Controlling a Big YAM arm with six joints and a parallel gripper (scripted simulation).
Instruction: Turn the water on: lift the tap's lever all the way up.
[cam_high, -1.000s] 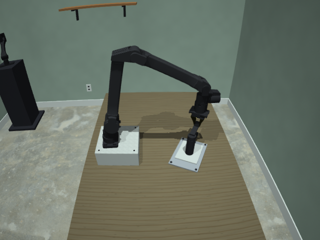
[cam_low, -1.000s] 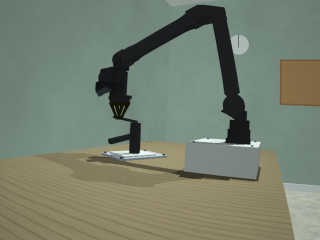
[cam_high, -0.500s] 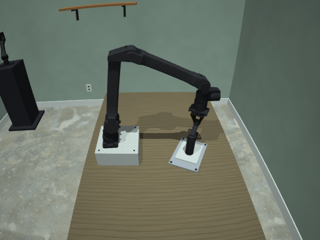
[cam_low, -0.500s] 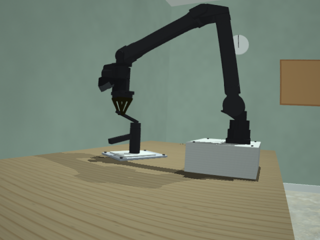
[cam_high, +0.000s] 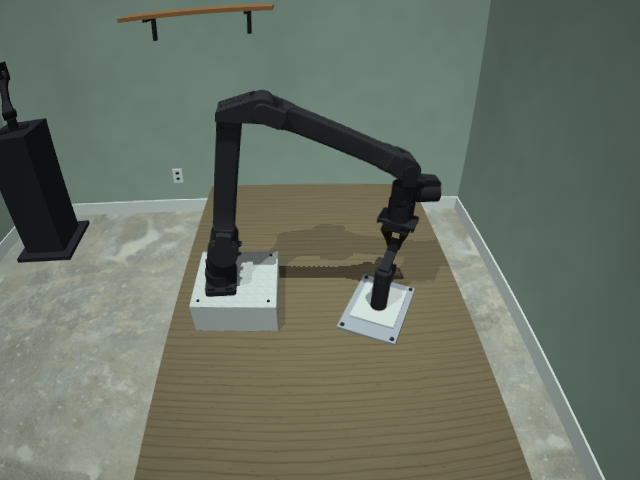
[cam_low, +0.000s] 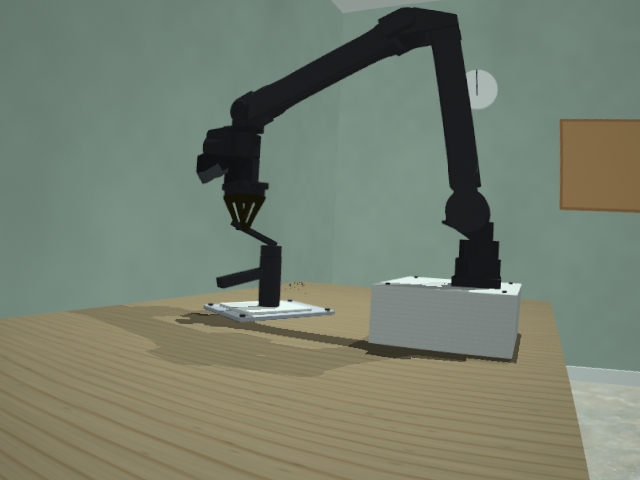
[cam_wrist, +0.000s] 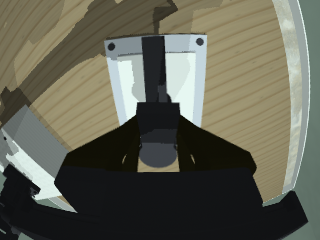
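My hand is 20 mm to the left of the lever, 20 mm past it and 10 mm above it. Round my hand: black tap: 80 mm below, 40 mm to the right, 30 mm behind.
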